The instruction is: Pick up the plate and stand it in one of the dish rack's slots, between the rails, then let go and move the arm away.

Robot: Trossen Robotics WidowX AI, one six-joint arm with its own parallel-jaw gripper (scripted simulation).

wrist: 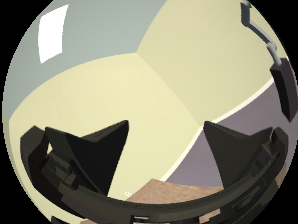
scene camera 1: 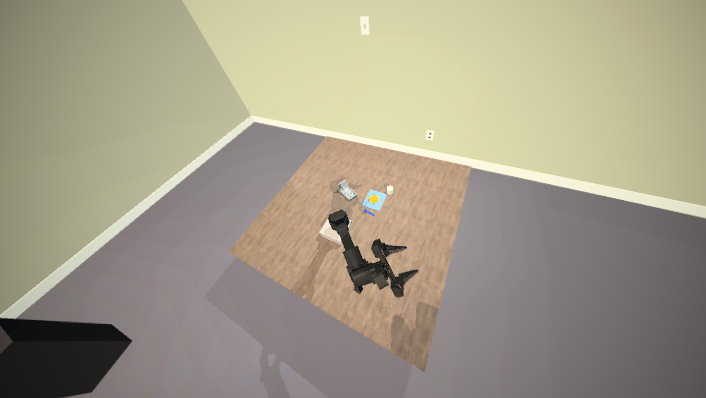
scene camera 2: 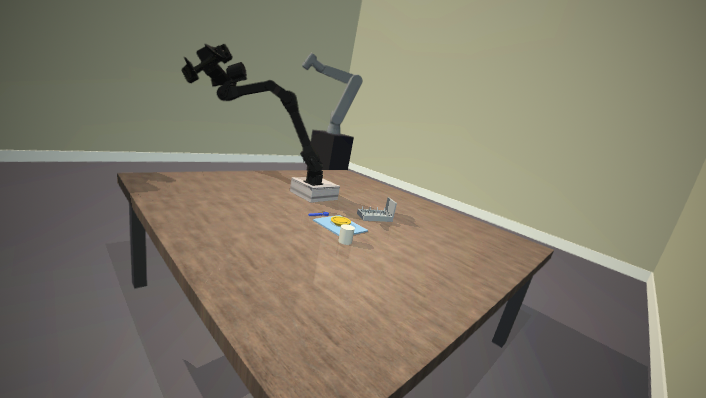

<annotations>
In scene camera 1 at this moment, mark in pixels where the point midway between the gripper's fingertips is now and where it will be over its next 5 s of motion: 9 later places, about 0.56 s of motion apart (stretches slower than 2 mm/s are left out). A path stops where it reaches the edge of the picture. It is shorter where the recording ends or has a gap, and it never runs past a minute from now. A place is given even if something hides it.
My gripper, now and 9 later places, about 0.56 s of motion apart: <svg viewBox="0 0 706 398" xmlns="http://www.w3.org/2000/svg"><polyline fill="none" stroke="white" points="412,259 426,250 445,236 455,221 454,207 443,196 428,190 409,188 391,189 376,193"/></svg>
</annotations>
